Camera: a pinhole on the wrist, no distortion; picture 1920 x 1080 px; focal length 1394.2 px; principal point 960.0 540.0 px. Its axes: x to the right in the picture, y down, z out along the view. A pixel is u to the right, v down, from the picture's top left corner.
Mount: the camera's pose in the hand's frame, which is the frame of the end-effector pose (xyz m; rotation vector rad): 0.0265 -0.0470 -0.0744 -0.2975 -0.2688 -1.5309
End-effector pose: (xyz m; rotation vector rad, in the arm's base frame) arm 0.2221 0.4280 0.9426 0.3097 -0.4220 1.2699
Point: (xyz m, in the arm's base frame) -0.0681 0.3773 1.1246
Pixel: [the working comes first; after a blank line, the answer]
In the camera's frame: -0.1872 -0.0540 0.3869

285 345
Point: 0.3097 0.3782 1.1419
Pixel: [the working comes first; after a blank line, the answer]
In the camera's frame: 0.1424 0.0387 0.2263

1837 779
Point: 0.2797 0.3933 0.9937
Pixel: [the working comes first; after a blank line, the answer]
In the camera's frame: 0.0617 -0.0215 0.1124

1725 273
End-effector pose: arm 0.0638 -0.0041 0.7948 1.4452 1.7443 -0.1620
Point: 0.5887 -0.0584 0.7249
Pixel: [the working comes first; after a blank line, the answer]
In the camera's frame: -0.2746 -0.0108 0.5521

267 513
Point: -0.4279 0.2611 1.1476
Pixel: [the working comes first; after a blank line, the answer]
In the camera's frame: -0.0590 -0.0625 -0.5727

behind the camera
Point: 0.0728 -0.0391 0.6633
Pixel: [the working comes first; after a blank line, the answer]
In the camera's frame: 0.0738 0.0304 0.1683

1571 792
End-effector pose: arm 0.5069 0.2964 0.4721 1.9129 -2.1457 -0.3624
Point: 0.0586 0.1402 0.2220
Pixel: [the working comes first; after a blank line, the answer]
In the camera's frame: -0.1723 0.1709 0.5601

531 965
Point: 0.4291 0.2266 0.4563
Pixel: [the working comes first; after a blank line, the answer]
In the camera's frame: -0.0579 0.0506 0.1453

404 1026
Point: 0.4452 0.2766 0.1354
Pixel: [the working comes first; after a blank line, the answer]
In the camera's frame: 0.1574 -0.0146 0.3800

1537 486
